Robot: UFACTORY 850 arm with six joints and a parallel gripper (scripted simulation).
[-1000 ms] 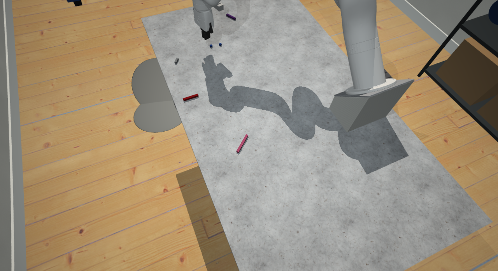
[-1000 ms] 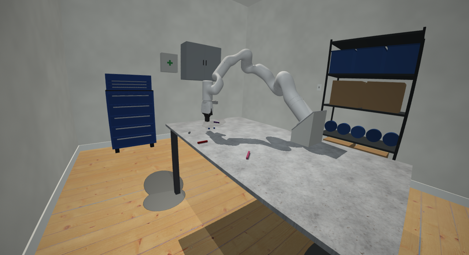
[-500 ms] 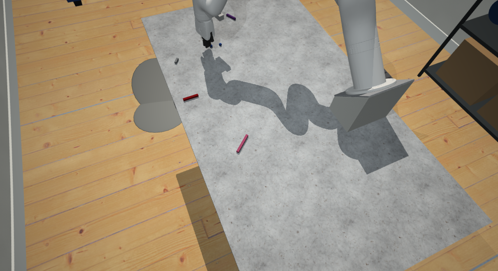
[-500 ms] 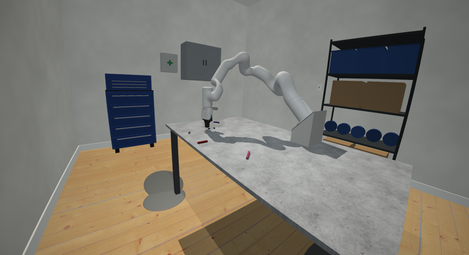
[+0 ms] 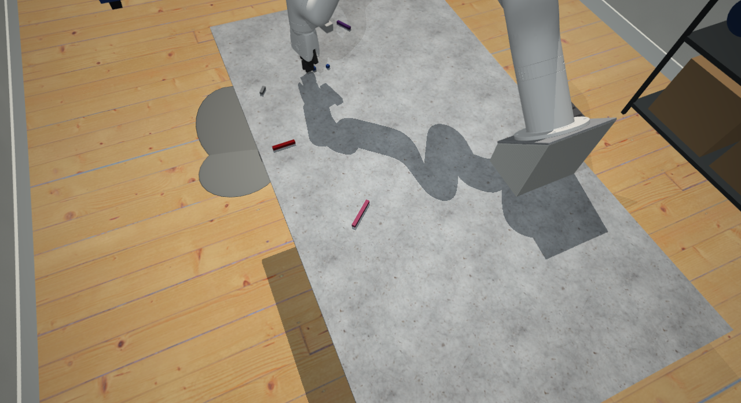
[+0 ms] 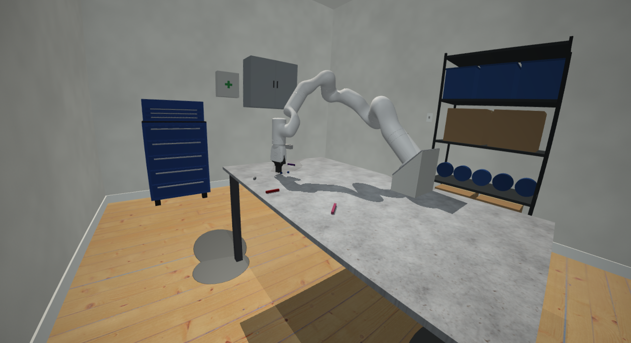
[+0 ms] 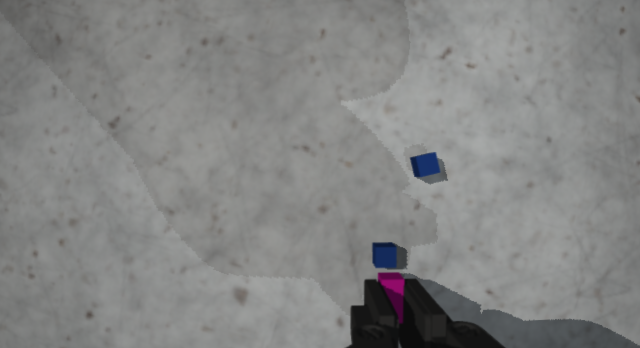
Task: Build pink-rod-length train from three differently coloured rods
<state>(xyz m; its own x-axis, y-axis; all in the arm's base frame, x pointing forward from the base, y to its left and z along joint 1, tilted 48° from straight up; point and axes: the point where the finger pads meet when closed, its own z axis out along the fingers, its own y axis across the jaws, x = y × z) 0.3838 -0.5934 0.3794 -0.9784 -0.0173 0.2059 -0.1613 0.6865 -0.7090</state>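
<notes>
My gripper is now 1 cm past the magenta rod and 2 cm above it. Also, from my hand: grey rod (17 cm ahead, 1 cm to the left, 3 cm below); then red rod (21 cm ahead, 25 cm to the left, 3 cm below); then purple rod (23 cm behind, 16 cm to the right, 3 cm below).
</notes>
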